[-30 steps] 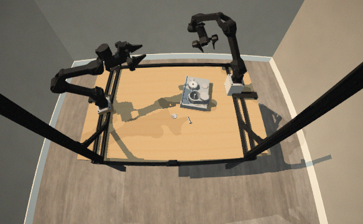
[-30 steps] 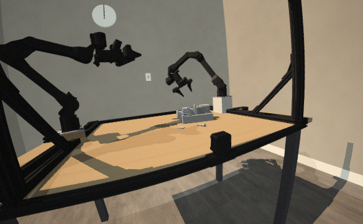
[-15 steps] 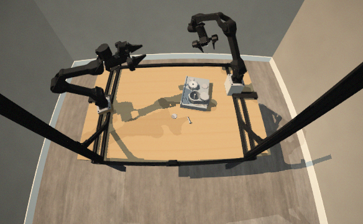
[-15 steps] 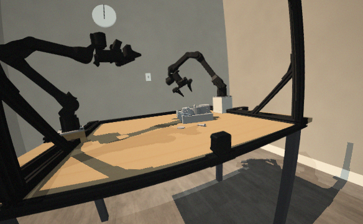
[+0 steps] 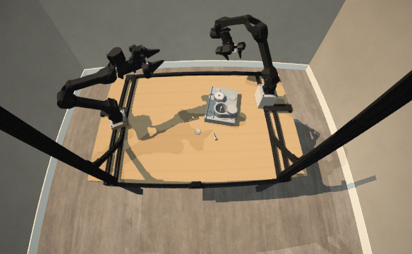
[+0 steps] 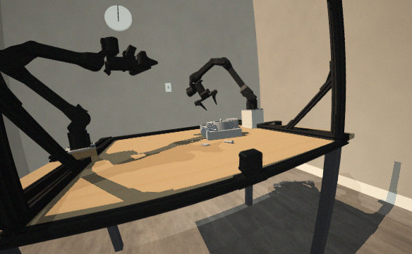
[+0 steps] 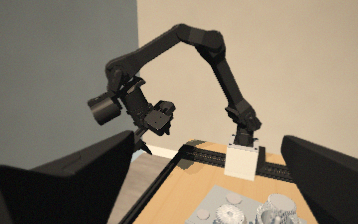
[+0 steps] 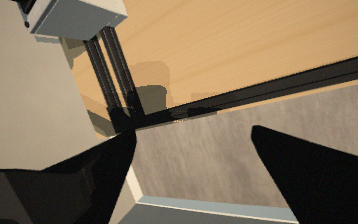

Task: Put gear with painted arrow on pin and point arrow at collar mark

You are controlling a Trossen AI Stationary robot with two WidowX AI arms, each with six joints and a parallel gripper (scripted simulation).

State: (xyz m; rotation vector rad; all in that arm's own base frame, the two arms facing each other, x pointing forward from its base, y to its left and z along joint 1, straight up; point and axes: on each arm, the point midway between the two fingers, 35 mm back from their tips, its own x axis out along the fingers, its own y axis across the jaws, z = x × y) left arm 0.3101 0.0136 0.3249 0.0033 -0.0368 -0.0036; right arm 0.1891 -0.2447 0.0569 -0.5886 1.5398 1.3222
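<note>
Right now my right hand is 230 mm past the toothed gear, 130 mm to the right of it and 120 mm above it. The rest, counted from my right hand: upright pin: 320 mm behind, 140 mm to the left, 130 mm below; ringed collar: 320 mm behind, 140 mm to the left, 110 mm below.
</note>
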